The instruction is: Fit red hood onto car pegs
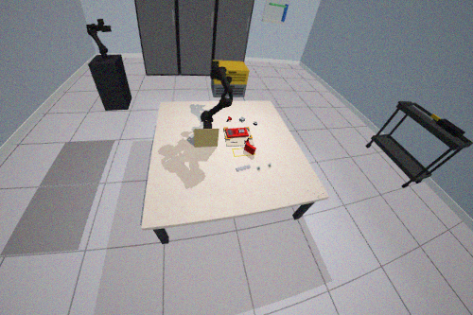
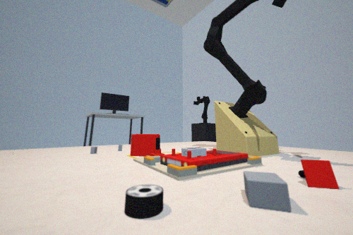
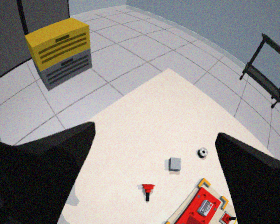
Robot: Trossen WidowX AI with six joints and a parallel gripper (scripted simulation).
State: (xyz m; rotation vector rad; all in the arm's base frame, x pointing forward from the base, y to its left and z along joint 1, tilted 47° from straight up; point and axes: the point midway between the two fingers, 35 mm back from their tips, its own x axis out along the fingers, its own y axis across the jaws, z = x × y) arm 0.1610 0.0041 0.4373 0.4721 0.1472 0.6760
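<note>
My gripper tip is 130 mm short of the red hood, 480 mm to the left of it and 390 mm above it. From my gripper tip the other things lie so: jig 90 mm ahead, 280 mm to the right, 410 mm below; grey engine block 120 mm ahead, 250 mm to the right, 400 mm below; black wheel 310 mm ahead, 140 mm to the right, 410 mm below.
</note>
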